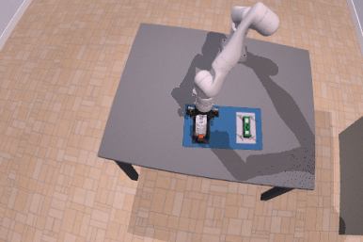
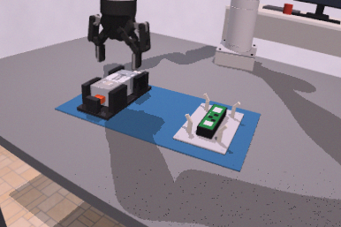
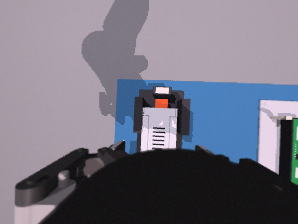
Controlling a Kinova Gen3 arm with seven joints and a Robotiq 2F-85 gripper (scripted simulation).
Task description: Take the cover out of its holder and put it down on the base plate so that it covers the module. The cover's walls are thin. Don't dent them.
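Right now my hand is 6 cm above the light grey cover and 1 cm short of it.
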